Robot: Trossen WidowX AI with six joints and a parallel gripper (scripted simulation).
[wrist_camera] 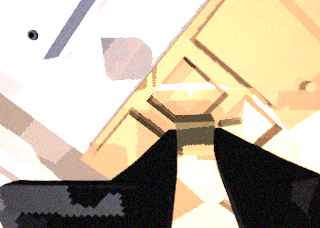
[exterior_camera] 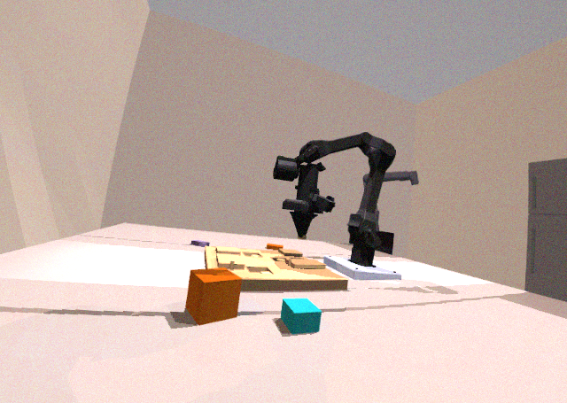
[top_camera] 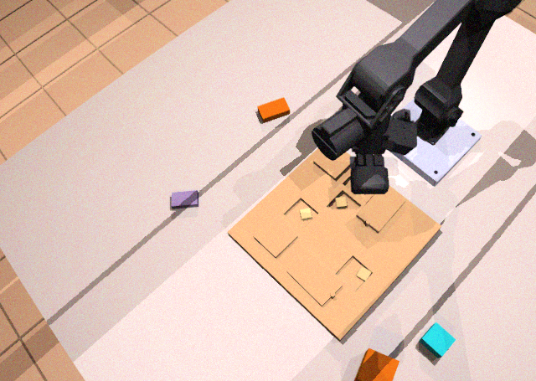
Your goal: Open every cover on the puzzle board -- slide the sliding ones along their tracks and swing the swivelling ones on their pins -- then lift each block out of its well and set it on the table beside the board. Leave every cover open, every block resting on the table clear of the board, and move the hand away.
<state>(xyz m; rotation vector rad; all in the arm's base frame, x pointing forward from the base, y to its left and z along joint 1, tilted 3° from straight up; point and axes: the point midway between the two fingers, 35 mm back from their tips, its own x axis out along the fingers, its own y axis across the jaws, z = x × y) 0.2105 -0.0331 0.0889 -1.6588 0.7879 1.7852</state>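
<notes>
My gripper tip is 11 cm short of the tan puzzle board, 7 cm above it and 1 cm to the right of it. Round my gripper tip: orange cube: 26 cm ahead, 25 cm to the left, 6 cm below; then flat orange block: 26 cm to the right, 8 cm below, 3 cm behind; then cyan block: 30 cm to the left, 15 cm ahead, 7 cm below.
</notes>
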